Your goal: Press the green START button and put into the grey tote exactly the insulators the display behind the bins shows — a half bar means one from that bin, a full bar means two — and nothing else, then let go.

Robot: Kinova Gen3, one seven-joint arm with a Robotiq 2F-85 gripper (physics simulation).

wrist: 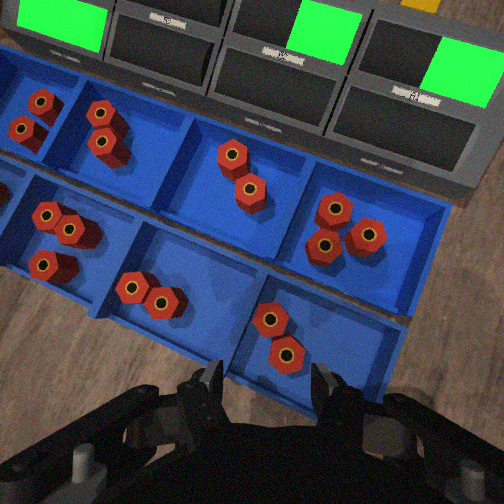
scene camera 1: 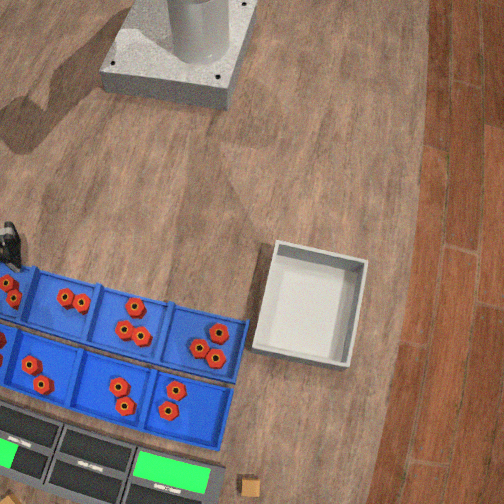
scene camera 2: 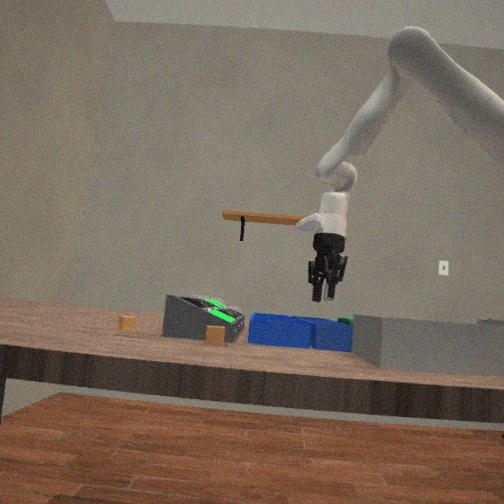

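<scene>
My gripper (wrist: 270, 375) (scene camera 2: 324, 295) is open and empty. It hangs well above the table, over the near edge of the blue bins (wrist: 225, 225), at the far left in the top view (scene camera 1: 10, 245). Just ahead of it a bin holds two red hexagonal insulators (wrist: 278, 337). The other bins hold two or three each. The display (wrist: 300, 65) behind the bins shows one full green bar (wrist: 62, 20) and two half bars (wrist: 324, 32) (wrist: 462, 72). The grey tote (scene camera 1: 310, 305) stands empty, right of the bins. A green sliver (scene camera 2: 345, 320) shows behind the bins.
The robot base (scene camera 1: 175, 45) stands at the top of the table. Small wooden blocks sit near the display (scene camera 1: 250, 486) (scene camera 2: 127, 322). A wooden shelf (scene camera 2: 260, 217) sticks out from the wall behind the arm.
</scene>
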